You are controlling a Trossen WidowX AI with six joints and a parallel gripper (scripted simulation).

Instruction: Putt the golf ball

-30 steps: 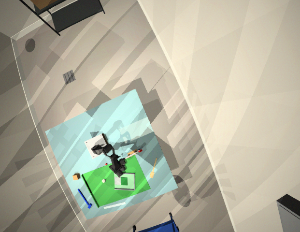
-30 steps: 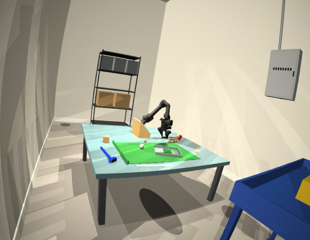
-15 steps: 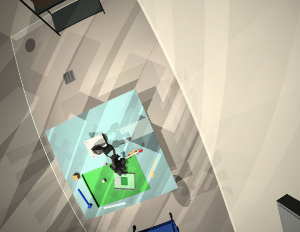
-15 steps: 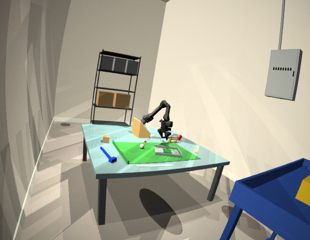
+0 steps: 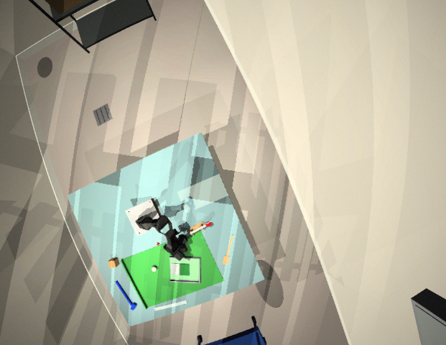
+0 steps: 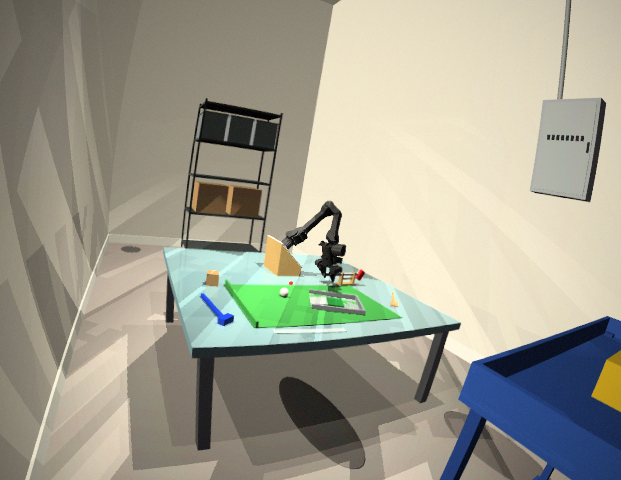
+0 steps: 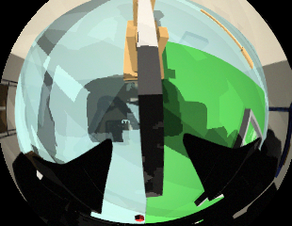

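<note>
The red putter lies 110 mm to the left of my gripper tip and 30 mm above it. From my gripper tip the other things lie so: wooden stand: 130 mm to the left, 10 mm ahead; then wooden spatula: 310 mm ahead, 220 mm to the left, 30 mm below; then green mat: 270 mm to the right, 210 mm ahead, 30 mm below.
</note>
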